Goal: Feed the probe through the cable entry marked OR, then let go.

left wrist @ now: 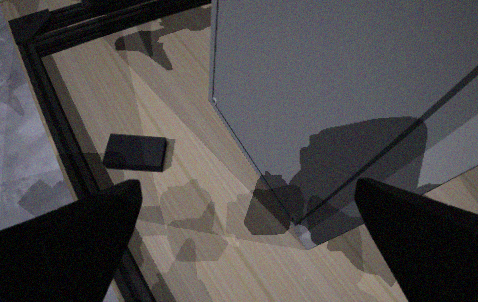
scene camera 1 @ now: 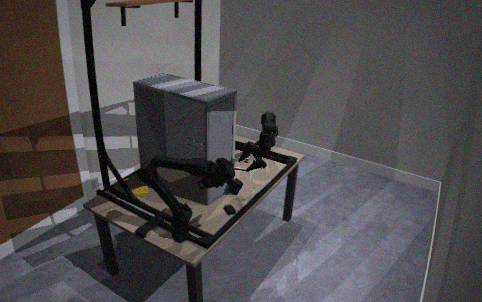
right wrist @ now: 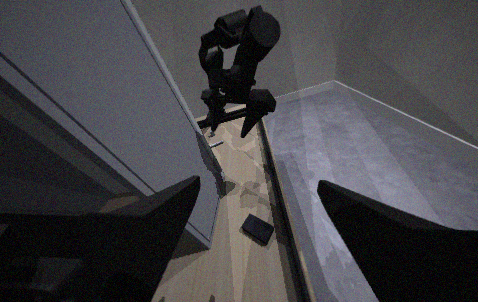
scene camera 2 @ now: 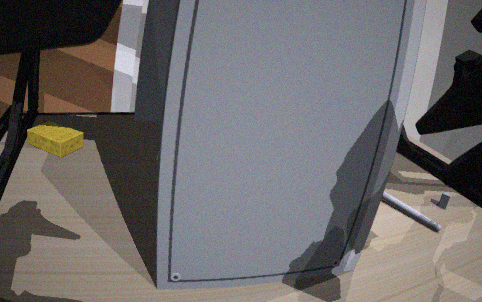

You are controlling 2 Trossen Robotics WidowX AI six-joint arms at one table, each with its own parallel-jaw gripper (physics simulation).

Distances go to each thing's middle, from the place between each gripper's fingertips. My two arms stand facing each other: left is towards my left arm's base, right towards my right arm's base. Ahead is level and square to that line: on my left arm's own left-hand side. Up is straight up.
My left hand is 10 mm short of the black block (left wrist: 125,152), 150 mm to the left of it and 180 mm above it.
The black block lies 40 mm behind my right hand, 80 mm to the left of it and 260 mm below it.
